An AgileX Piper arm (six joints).
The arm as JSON. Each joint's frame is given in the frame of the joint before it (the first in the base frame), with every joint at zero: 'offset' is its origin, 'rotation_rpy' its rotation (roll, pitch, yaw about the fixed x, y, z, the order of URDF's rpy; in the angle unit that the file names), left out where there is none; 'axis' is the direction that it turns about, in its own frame. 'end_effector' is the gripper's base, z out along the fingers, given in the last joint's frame.
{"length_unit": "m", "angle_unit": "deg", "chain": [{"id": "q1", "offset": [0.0, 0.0, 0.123], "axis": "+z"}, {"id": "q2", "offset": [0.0, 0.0, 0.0], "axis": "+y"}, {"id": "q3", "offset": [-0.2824, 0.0, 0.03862], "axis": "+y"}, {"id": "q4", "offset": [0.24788, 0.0, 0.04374], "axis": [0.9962, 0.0, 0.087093]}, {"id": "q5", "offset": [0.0, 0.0, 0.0], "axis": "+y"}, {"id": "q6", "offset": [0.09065, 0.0, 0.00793], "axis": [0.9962, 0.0, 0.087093]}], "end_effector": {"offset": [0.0, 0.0, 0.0], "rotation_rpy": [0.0, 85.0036, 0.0]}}
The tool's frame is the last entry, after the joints.
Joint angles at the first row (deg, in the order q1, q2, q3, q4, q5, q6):
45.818 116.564 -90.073 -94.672 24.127 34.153
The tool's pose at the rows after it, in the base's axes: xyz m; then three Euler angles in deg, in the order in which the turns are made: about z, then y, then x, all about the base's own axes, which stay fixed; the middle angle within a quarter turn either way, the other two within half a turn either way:
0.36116 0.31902 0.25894 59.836 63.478 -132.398
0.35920 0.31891 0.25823 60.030 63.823 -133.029
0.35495 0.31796 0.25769 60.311 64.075 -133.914
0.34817 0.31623 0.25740 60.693 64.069 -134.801
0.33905 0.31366 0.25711 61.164 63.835 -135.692
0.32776 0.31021 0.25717 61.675 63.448 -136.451
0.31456 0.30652 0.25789 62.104 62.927 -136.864
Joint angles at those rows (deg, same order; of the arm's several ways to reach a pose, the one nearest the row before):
45.933 116.603 -90.005 -95.027 24.530 34.357
46.214 116.418 -89.527 -95.256 25.248 34.400
46.648 115.788 -88.401 -95.487 26.091 34.440
47.237 114.671 -86.597 -95.737 26.862 34.733
47.978 113.121 -84.168 -96.013 27.588 35.280
48.877 111.158 -81.229 -96.299 28.305 36.106
49.988 108.895 -78.045 -96.478 29.013 37.126

